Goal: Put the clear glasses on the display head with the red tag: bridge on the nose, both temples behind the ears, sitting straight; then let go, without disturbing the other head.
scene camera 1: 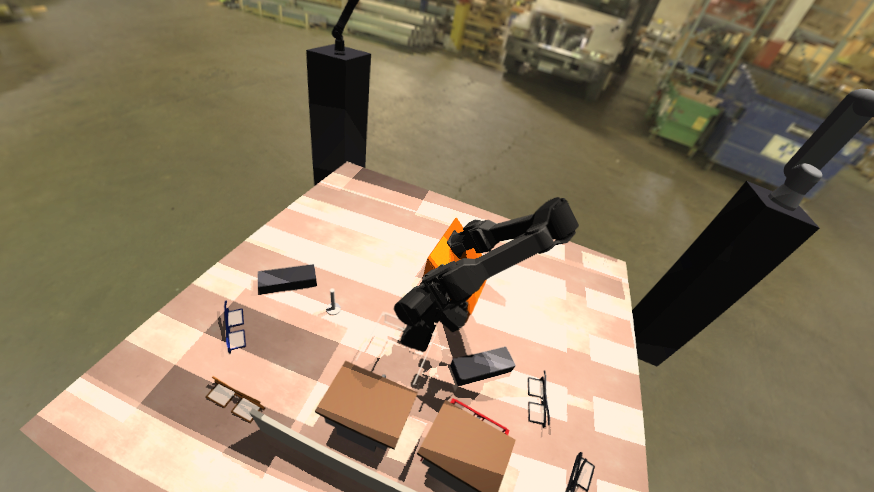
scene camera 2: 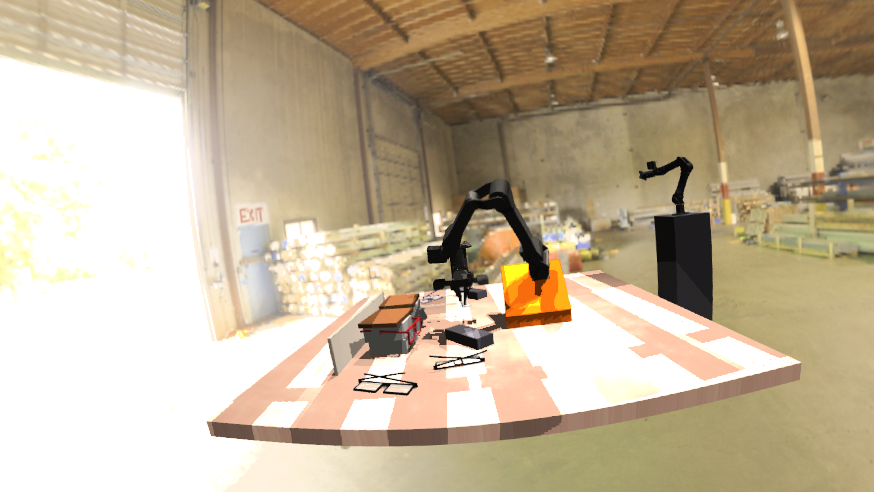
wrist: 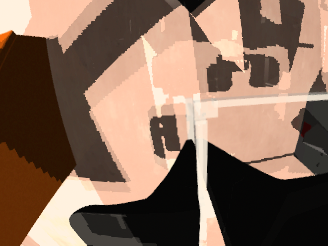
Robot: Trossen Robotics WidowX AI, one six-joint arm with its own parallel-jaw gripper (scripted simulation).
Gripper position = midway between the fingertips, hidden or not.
In view: my gripper [scene camera 1: 421, 333], a dark case [scene camera 1: 478, 366], a dark case [scene camera 1: 283, 279] and a white panel [scene camera 2: 345, 342].
My gripper shows as well in scene camera 2 [scene camera 2: 463, 306] and in the wrist view [wrist: 194, 145].
